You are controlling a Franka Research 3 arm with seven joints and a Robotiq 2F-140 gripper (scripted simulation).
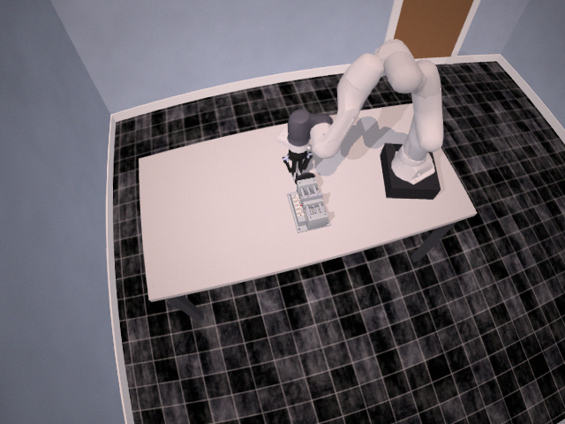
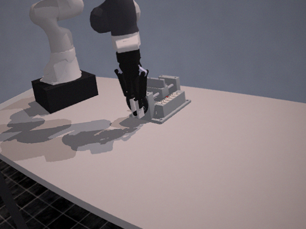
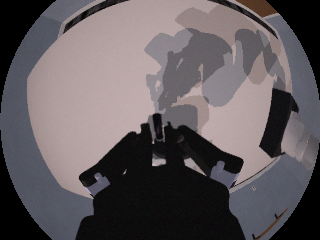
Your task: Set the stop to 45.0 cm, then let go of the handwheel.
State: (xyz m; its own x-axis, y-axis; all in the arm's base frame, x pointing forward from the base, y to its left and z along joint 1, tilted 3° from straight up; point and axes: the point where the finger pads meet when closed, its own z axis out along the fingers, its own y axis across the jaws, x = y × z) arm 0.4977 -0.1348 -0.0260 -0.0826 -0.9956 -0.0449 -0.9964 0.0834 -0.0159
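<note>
The black handwheel is 20 mm to the left of my hand, 10 mm below it and 10 mm behind it. The rest, counted from my hand: grey stop fixture 150 mm to the left, 20 mm above, 10 mm behind.
</note>
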